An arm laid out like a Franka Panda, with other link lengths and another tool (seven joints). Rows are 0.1 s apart.
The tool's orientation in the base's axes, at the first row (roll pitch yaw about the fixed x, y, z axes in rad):
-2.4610, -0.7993, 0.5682
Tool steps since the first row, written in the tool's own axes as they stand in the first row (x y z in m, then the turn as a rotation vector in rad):
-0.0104, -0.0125, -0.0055, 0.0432, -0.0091, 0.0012
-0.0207, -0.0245, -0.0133, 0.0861, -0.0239, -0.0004
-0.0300, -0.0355, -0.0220, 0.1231, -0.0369, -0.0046
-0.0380, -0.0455, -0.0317, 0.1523, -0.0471, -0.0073
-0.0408, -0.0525, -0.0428, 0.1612, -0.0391, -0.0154
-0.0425, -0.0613, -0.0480, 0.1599, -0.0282, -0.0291
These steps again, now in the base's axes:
-0.0168, -0.0033, 0.0010, 0.0183, 0.0210, 0.0343
-0.0335, -0.0087, 0.0031, 0.0315, 0.0418, 0.0724
-0.0489, -0.0149, 0.0060, 0.0423, 0.0576, 0.1069
-0.0628, -0.0218, 0.0099, 0.0509, 0.0705, 0.1338
-0.0715, -0.0292, 0.0170, 0.0615, 0.0638, 0.1411
-0.0802, -0.0305, 0.0224, 0.0676, 0.0475, 0.1428

